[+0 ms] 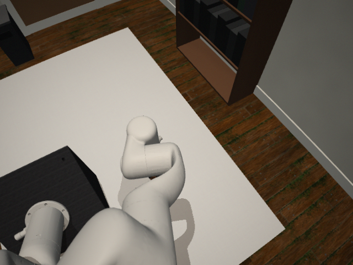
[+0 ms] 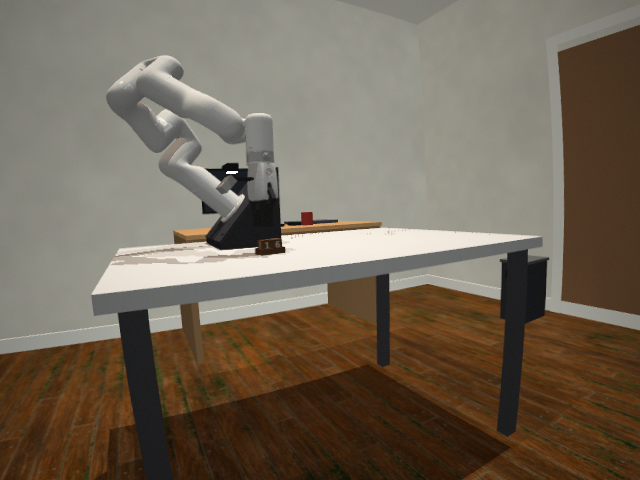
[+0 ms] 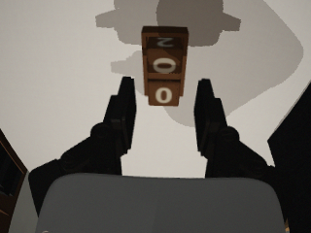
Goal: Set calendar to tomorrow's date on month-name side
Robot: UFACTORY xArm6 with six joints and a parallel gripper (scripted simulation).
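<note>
My hand is 20 mm to the right of the brown tray and 90 mm above it.
</note>
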